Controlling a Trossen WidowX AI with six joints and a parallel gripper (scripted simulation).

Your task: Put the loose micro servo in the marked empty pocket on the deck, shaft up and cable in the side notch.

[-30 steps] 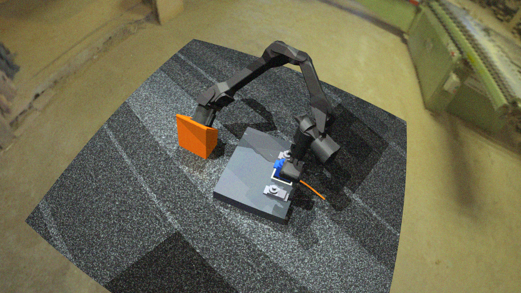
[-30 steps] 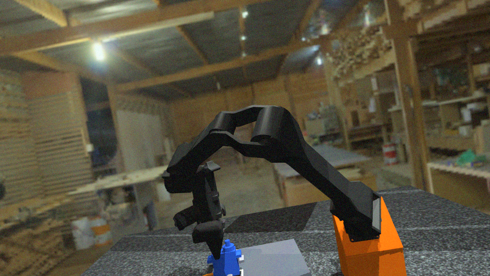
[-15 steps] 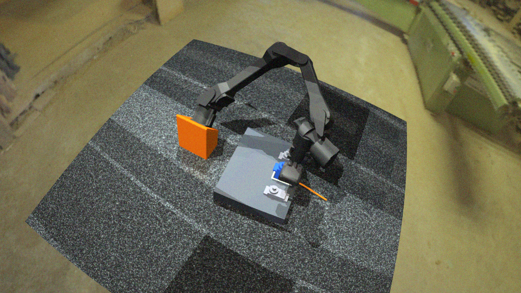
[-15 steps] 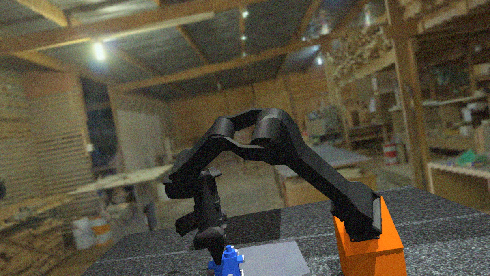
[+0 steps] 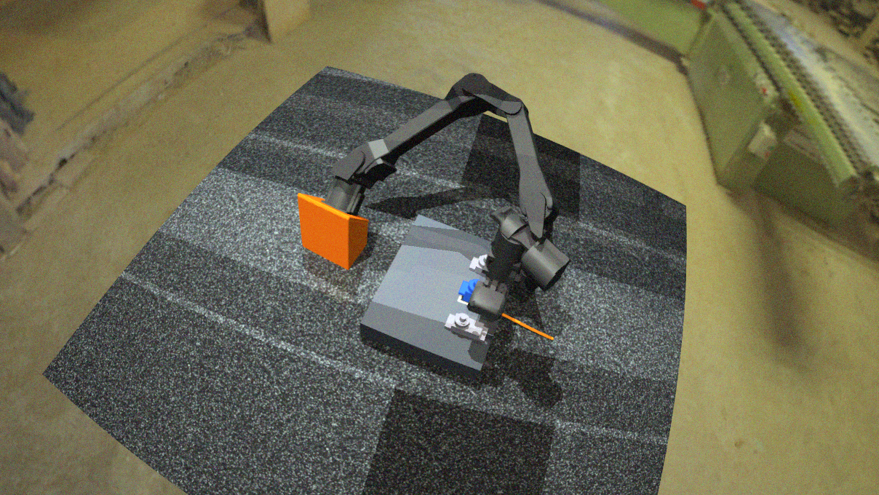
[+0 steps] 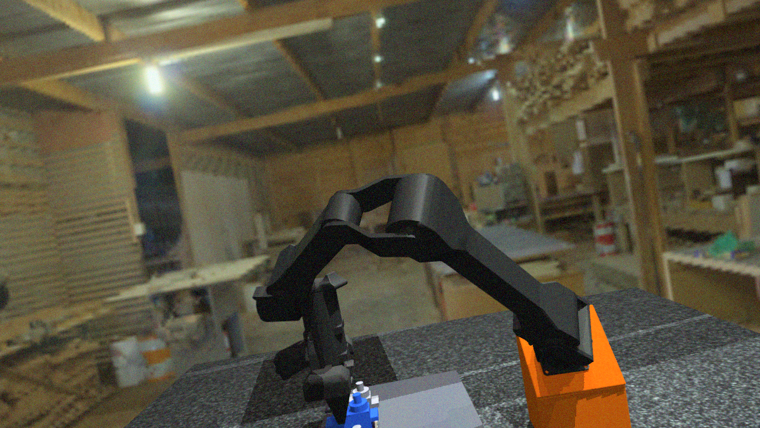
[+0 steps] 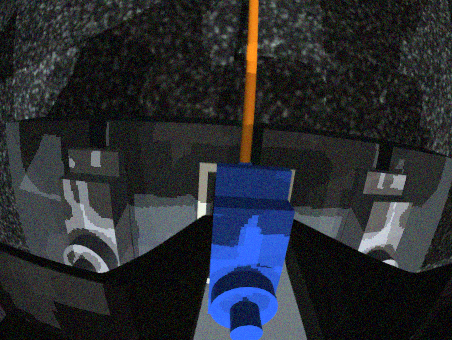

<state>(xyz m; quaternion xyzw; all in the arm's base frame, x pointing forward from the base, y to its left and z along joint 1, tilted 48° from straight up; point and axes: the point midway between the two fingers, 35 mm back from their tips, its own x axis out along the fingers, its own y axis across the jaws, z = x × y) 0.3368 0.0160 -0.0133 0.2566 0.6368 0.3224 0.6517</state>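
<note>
Right now the grey deck is 12 cm behind my gripper tip, 1 cm to the right of it and 4 cm below it.
</note>
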